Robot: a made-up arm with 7 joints. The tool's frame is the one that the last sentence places.
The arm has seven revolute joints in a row. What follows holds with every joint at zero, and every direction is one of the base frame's. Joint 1 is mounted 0.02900 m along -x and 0.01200 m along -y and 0.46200 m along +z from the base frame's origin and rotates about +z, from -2.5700 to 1.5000 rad. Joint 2 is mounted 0.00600 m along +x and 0.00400 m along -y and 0.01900 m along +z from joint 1 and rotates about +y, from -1.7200 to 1.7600 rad. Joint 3 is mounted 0.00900 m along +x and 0.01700 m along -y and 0.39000 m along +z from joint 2 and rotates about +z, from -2.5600 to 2.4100 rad. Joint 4 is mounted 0.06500 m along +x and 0.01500 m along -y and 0.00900 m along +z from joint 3 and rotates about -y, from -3.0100 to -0.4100 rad. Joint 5 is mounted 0.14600 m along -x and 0.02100 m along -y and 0.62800 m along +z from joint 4 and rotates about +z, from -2.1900 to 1.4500 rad. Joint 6 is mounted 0.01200 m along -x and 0.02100 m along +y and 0.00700 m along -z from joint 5 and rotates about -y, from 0.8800 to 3.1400 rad. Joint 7 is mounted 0.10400 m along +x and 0.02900 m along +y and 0.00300 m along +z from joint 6 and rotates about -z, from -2.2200 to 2.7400 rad. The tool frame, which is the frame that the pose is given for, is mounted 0.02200 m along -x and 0.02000 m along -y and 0.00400 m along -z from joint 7; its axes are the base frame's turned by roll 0.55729, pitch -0.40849 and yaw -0.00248 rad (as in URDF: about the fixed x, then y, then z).
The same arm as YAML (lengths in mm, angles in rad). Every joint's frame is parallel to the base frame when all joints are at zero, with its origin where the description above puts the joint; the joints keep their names.
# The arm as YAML. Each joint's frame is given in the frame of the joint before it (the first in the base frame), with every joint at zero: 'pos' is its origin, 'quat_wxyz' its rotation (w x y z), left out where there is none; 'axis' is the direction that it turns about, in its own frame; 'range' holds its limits. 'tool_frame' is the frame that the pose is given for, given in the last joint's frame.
length_unit: mm
angle_unit: rad
joints:
  - joint: joint 1
    pos: [-29.0, -12.0, 462.0]
    axis: "+z"
    range: [-2.57, 1.5]
  - joint: joint 2
    pos: [6.0, -4.0, 19.0]
    axis: "+y"
    range: [-1.72, 1.76]
  - joint: joint 3
    pos: [9.0, -17.0, 390.0]
    axis: "+z"
    range: [-2.56, 2.41]
  - joint: joint 4
    pos: [65.0, -15.0, 9.0]
    axis: "-y"
    range: [-3.01, -0.41]
  - joint: joint 5
    pos: [-146.0, -21.0, 628.0]
    axis: "+z"
    range: [-2.19, 1.45]
  - joint: joint 6
    pos: [-12.0, 21.0, -7.0]
    axis: "-y"
    range: [0.88, 3.14]
  - joint: joint 7
    pos: [104.0, 29.0, 3.0]
    axis: "-z"
    range: [-2.22, 2.74]
tool_frame:
  pos: [-22.0, -20.0, -4.0]
  quat_wxyz: [0.941514, 0.269094, -0.195338, 0.054621]

